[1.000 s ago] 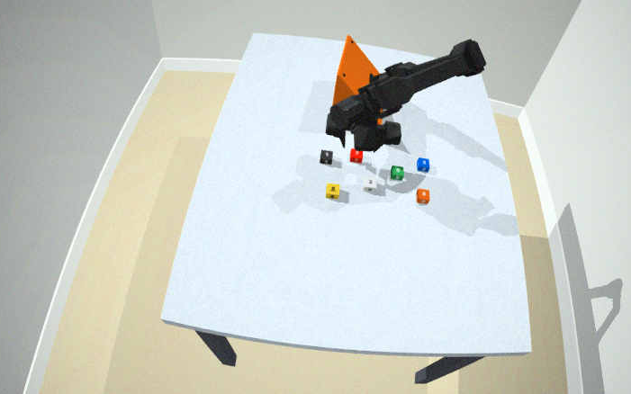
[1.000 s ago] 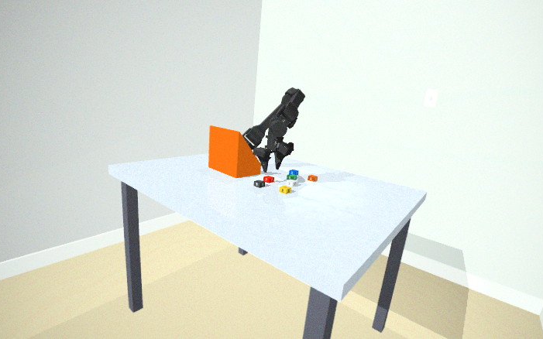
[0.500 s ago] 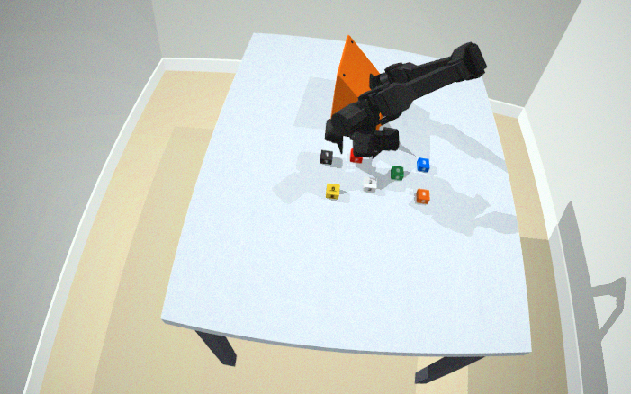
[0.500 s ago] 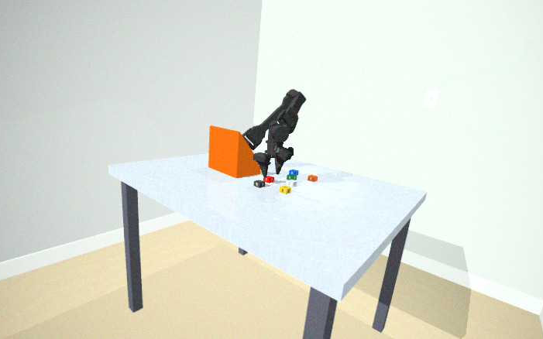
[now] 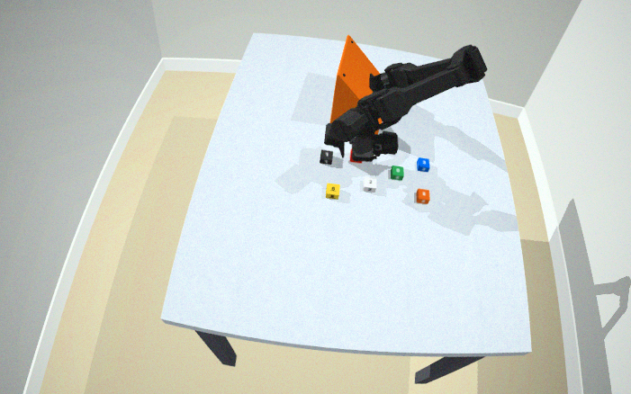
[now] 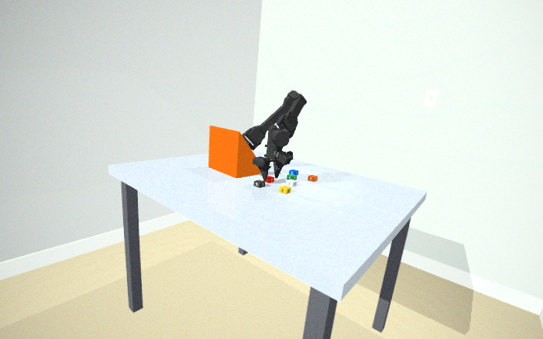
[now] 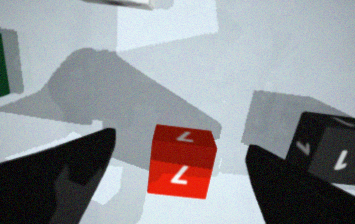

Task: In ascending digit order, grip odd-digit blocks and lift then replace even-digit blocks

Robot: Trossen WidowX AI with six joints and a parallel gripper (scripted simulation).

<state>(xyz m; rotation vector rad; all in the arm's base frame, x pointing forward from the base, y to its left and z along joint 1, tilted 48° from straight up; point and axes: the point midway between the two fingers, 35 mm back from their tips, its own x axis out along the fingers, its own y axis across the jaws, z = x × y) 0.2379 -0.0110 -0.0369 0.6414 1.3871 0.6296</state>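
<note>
My gripper tip is now 10 mm past the red block. From my gripper tip the other things lie so: white block 80 mm ahead, 40 mm to the left; black block 80 mm to the right, 10 mm ahead; green block 110 mm to the left, 30 mm ahead.
</note>
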